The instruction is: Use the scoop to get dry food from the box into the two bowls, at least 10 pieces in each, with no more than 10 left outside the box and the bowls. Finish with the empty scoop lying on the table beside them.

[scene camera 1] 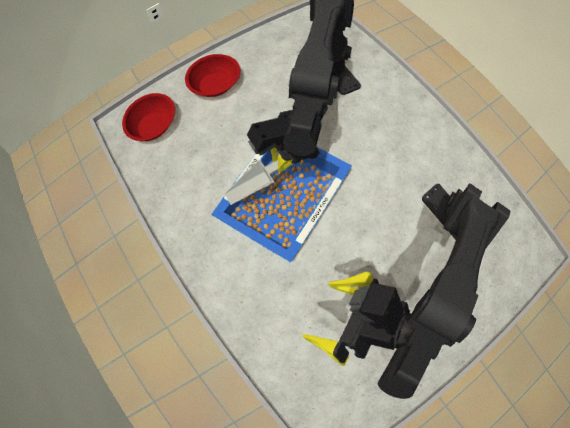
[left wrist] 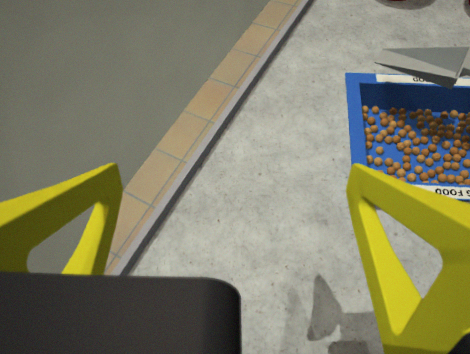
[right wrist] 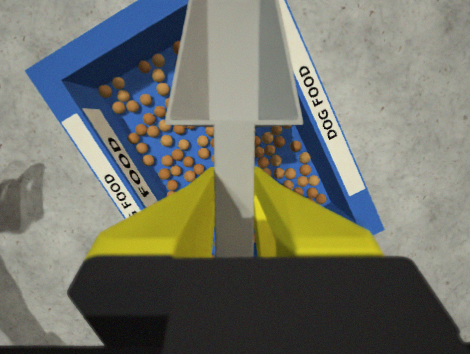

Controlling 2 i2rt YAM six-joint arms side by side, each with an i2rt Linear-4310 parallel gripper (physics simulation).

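Frame: origin at the left arm's base, x back, y right, z up, level; centimetres.
Where they show: left gripper, fingertip midpoint: (scene camera 1: pixel 316 310) (left wrist: pixel 234 176); right gripper, fingertip midpoint: (scene camera 1: pixel 278 166) (right wrist: pixel 234 177); right arm's base, origin of the base link: (scene camera 1: pixel 333 69).
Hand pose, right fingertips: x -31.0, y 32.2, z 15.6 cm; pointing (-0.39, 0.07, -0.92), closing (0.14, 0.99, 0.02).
Each offset is from my right fingertips to the top centre of the thing. "spot": to the spot under its first point. Level surfaces: height alone.
The blue box @[spot: dx -8.0, dy -14.4, dz -9.3 cm] (scene camera 1: pixel 291 254) (left wrist: pixel 354 125) (right wrist: pixel 50 72) holds many orange-brown food pieces (scene camera 1: pixel 285 205) (left wrist: pixel 405 142) (right wrist: pixel 166 140). Two red bowls @[dx +7.3, dy +40.6, dz -10.3 cm] (scene camera 1: pixel 212 76) @[dx -14.6, dy +40.6, dz -10.3 cm] (scene camera 1: pixel 149 117) stand at the upper left in the scene view; no pieces show in them. My right gripper (scene camera 1: pixel 278 161) (right wrist: pixel 234 177) is shut on the handle of the grey scoop @[dx -3.3, dy +0.5, dz +1.6 cm] (scene camera 1: pixel 252 182) (left wrist: pixel 430 62) (right wrist: pixel 232 60). The scoop is above the box's upper-left side in the scene view, and no pieces show in its pan. My left gripper (scene camera 1: pixel 316 310) (left wrist: pixel 234 176) is open and empty, at the lower right of the box in the scene view.
The grey table @[dz -15.7 cm] (scene camera 1: pixel 190 165) has a raised edge all round, with a tiled floor (scene camera 1: pixel 75 190) outside it. The right arm reaches in from the top of the scene view, the left arm stands at the lower right. No loose pieces show on the visible table.
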